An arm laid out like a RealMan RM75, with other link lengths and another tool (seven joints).
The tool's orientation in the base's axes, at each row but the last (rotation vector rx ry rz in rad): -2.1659 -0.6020 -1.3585; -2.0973 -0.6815 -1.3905; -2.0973 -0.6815 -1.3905; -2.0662 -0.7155 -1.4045; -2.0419 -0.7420 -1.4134; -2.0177 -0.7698 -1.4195; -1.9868 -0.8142 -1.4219; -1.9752 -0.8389 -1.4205; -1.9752 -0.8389 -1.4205; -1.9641 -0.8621 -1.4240; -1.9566 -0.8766 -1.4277
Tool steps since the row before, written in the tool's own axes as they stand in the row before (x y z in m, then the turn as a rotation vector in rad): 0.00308 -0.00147 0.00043 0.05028 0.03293 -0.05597; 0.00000 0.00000 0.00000 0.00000 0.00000 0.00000; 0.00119 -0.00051 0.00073 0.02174 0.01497 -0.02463; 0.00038 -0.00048 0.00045 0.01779 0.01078 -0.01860; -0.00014 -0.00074 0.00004 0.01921 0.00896 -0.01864; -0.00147 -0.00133 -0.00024 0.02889 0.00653 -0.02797; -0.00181 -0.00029 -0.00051 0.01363 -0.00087 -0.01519; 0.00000 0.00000 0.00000 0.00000 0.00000 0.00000; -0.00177 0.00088 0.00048 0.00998 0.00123 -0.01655; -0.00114 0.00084 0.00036 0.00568 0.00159 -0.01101; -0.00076 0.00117 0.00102 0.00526 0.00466 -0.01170
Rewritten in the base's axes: 0.00064 0.00171 0.00292 0.00189 -0.05560 0.06042; 0.00000 0.00000 0.00000 0.00000 0.00000 0.00000; 0.00056 0.00100 0.00094 0.00101 -0.02486 0.02616; 0.00009 0.00070 0.00028 0.00084 -0.01823 0.02111; -0.00054 0.00053 -0.00005 -0.00004 -0.01679 0.02269; -0.00152 0.00053 -0.00118 -0.00503 -0.02045 0.03487; -0.00099 -0.00046 -0.00156 -0.00655 -0.00851 0.01738; 0.00000 0.00000 0.00000 0.00000 0.00000 0.00000; 0.00053 -0.00050 -0.00190 -0.00666 -0.01148 0.01410; 0.00060 -0.00046 -0.00125 -0.00406 -0.00830 0.00841; 0.00134 -0.00010 -0.00108 -0.00219 -0.01083 0.00802
